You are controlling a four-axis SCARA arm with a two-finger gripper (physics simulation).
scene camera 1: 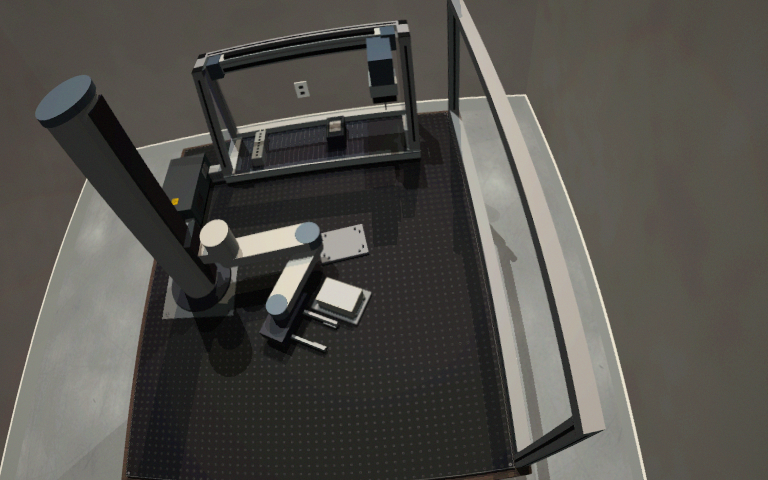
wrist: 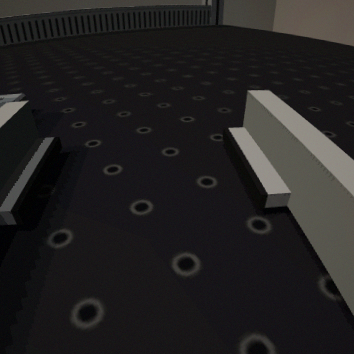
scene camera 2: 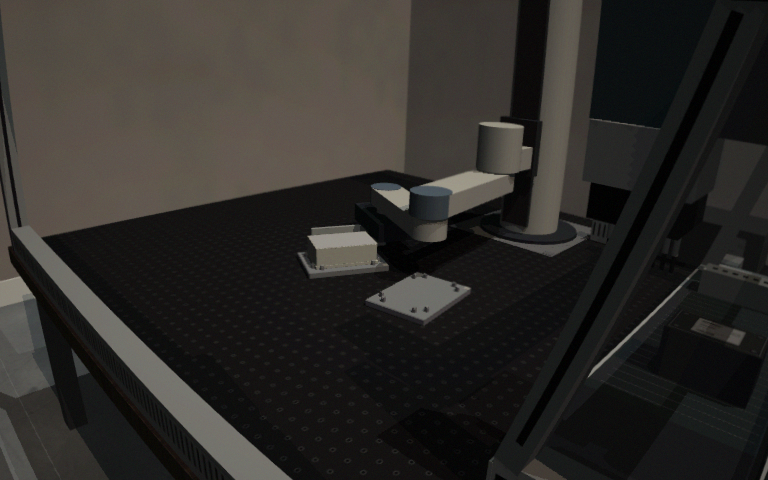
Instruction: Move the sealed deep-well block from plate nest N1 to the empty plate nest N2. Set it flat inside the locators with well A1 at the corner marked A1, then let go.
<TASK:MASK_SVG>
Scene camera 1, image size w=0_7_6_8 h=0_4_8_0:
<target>my gripper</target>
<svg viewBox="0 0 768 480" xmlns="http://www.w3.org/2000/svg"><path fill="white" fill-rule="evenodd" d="M259 332L264 338L285 347L289 339L292 338L326 352L327 346L317 342L310 342L292 333L302 314L324 322L324 325L334 329L339 324L337 321L305 310L310 298L307 293L301 292L287 318L275 320L269 314Z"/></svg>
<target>sealed deep-well block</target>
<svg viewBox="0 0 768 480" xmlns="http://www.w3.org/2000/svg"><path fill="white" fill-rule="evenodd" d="M326 278L316 298L318 305L354 318L364 296L363 290Z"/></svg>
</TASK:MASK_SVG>
